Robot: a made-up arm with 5 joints. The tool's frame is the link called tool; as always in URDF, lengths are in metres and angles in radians. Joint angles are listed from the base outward. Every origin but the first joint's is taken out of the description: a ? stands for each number. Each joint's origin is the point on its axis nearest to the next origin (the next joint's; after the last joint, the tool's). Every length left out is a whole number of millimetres.
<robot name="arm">
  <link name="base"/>
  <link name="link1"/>
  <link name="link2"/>
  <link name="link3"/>
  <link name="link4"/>
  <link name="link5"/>
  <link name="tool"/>
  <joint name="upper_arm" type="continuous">
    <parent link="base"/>
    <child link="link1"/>
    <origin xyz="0.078 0 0.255" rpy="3.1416 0 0"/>
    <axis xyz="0 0 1"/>
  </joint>
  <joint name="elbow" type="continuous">
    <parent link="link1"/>
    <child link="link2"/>
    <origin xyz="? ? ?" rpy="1.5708 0 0"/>
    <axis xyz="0 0 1"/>
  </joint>
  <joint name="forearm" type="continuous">
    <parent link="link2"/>
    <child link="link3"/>
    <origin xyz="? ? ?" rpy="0 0 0"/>
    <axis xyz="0 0 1"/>
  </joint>
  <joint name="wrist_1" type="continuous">
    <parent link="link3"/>
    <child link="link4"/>
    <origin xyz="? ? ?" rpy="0 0 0"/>
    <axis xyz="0 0 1"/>
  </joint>
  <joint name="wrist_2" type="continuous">
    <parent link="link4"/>
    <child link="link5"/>
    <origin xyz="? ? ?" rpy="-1.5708 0 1.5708"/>
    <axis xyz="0 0 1"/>
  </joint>
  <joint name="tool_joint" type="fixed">
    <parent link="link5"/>
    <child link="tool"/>
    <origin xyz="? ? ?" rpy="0 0 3.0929"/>
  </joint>
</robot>
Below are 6 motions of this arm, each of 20 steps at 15 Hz.
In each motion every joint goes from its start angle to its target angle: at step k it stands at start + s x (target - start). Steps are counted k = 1, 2, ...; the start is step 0. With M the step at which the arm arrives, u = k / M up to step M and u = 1 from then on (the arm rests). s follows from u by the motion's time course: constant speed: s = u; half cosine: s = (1 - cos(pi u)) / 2; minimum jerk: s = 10 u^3 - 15 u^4 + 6 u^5.
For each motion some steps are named. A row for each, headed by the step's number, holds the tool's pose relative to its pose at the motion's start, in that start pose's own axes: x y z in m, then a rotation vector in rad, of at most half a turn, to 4 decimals.
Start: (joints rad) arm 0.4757 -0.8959 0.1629 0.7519 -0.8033
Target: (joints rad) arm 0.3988 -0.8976 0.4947 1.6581 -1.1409
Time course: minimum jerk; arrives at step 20
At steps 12, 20:
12: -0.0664 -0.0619 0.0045 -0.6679 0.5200 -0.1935
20: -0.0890 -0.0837 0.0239 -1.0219 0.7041 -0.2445

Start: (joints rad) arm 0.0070 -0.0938 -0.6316 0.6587 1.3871
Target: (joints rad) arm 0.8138 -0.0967 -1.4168 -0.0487 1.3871
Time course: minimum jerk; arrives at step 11
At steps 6, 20:
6: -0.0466 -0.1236 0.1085 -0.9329 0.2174 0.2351
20: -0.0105 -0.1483 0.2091 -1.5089 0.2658 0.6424

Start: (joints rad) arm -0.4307 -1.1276 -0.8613 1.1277 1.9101
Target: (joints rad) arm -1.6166 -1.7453 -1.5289 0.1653 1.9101
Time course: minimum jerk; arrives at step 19
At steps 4, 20:
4: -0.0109 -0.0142 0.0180 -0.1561 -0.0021 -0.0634
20: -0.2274 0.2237 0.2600 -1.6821 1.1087 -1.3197

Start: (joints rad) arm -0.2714 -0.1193 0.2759 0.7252 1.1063
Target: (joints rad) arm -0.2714 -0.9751 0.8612 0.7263 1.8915
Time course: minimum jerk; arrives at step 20
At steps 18, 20:
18: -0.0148 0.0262 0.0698 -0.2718 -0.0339 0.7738
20: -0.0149 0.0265 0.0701 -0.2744 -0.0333 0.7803

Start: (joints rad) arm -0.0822 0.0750 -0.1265 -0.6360 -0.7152
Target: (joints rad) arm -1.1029 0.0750 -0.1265 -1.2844 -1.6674
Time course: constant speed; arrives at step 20
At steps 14, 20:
14: -0.0685 0.1838 0.0591 0.6175 0.2032 -1.2146
20: -0.0618 0.2479 0.1109 0.8231 0.3671 -1.7720

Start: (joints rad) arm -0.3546 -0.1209 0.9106 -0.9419 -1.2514
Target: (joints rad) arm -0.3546 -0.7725 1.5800 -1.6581 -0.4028
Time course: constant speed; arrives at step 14
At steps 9, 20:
9: 0.0100 0.0359 0.0528 0.3890 -0.2350 0.5362
20: 0.0127 0.0458 0.0880 0.5523 -0.4605 0.8130

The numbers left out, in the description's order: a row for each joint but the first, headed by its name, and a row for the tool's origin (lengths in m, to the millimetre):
elbow: 0.043 0.002 0
forearm: 0.025 -0.101 0
wrist_1: 0.165 -0.006 0
wrist_2: 0.082 0 0
tool: 0 0 0

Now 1 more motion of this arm.
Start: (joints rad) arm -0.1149 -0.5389 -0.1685 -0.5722 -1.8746
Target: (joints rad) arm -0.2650 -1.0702 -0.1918 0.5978 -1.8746
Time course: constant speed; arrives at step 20
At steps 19, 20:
19: -0.0358 0.0643 0.0293 -0.5753 -0.1267 -0.1207
20: -0.0370 0.0679 0.0332 -0.6061 -0.1314 -0.1260

